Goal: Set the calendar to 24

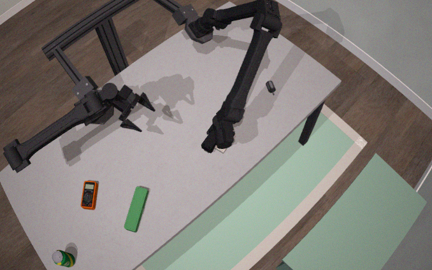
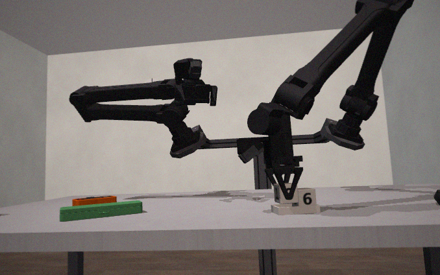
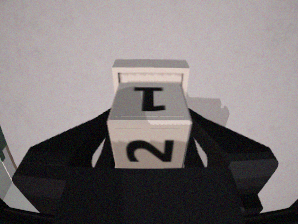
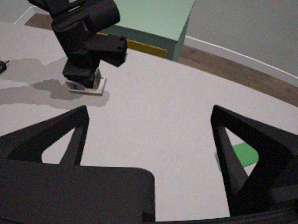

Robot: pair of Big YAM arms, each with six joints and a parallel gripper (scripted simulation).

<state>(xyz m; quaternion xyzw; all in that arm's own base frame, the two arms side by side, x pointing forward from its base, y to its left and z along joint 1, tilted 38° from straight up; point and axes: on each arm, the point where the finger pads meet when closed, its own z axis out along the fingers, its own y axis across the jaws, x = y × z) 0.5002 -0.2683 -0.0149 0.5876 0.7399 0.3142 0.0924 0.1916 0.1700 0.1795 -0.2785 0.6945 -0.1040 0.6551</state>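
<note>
Now: left hand 10 mm past the calendar tray, 20 mm to the right of it and 30 mm above it. The rest, counted from my left hand: green box: 40 mm behind, 470 mm to the right, 30 mm below; then dark object: 40 mm behind, 390 mm to the left, 20 mm below.
</note>
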